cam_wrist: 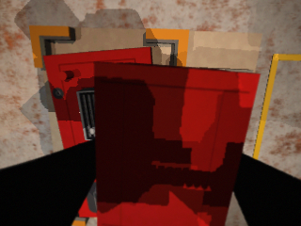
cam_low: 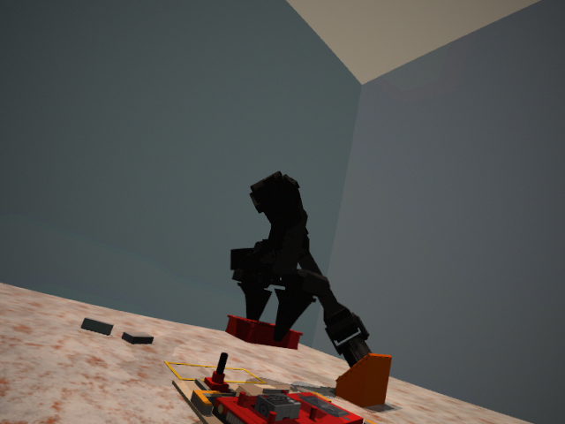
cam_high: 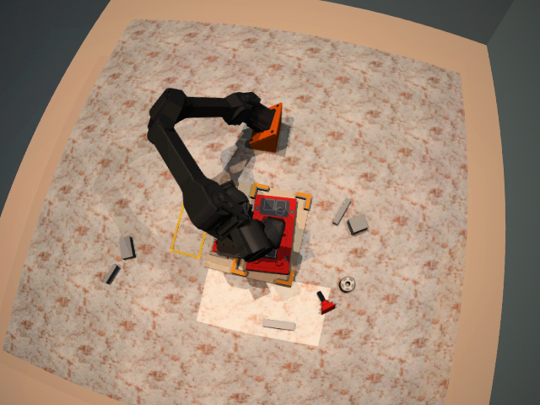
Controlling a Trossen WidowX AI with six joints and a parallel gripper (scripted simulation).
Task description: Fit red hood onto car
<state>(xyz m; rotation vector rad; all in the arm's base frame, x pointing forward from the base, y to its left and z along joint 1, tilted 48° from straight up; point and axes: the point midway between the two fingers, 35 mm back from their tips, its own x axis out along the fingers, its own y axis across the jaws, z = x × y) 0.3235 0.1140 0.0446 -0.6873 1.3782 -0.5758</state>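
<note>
My gripper tip is now 1 cm past the grey engine block, 7 cm to the right of it and 8 cm above it. The rest, counted from my gripper tip: red hood 1 cm above.
</note>
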